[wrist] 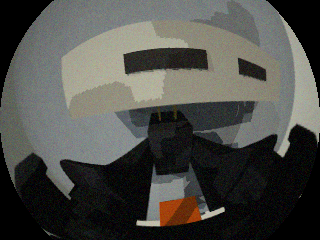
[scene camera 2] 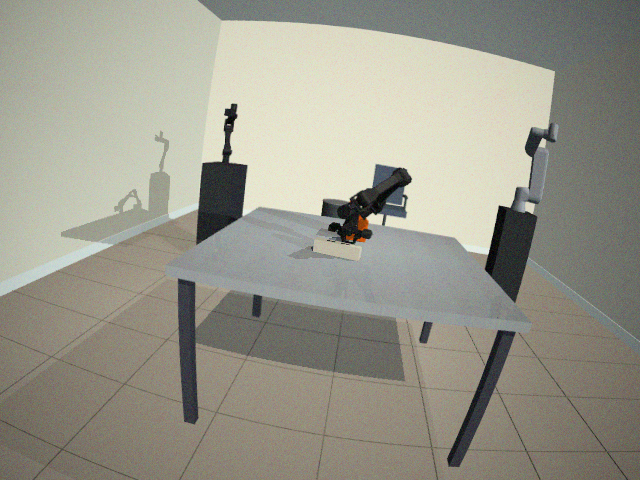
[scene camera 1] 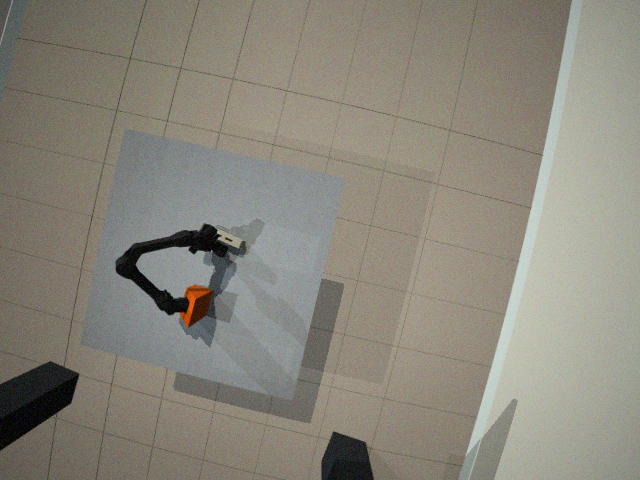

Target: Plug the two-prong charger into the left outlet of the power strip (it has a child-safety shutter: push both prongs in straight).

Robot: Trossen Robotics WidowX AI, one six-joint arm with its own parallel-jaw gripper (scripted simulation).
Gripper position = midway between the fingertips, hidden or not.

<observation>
My gripper (wrist: 168, 137) carries a dark two-prong charger (wrist: 170, 135).
</observation>
